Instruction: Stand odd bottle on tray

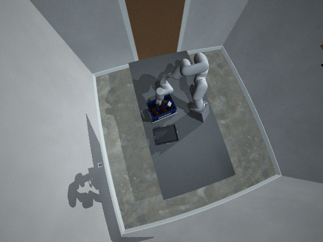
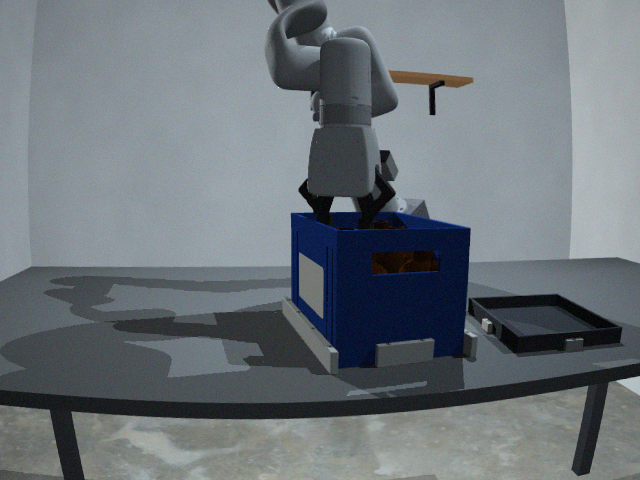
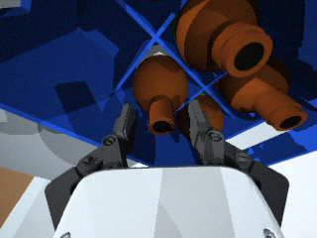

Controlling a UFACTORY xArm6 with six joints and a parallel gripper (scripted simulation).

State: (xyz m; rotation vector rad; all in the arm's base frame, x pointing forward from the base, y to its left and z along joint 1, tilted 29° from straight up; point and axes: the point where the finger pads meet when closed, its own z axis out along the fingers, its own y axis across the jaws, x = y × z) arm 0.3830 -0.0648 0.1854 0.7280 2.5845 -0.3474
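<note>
Now: hand 7 cm above the bottle. Also, from my hand: blue crate: 1 cm behind, 4 cm to the left, 7 cm below; dark tray: 1 cm ahead, 33 cm to the left, 15 cm below.
</note>
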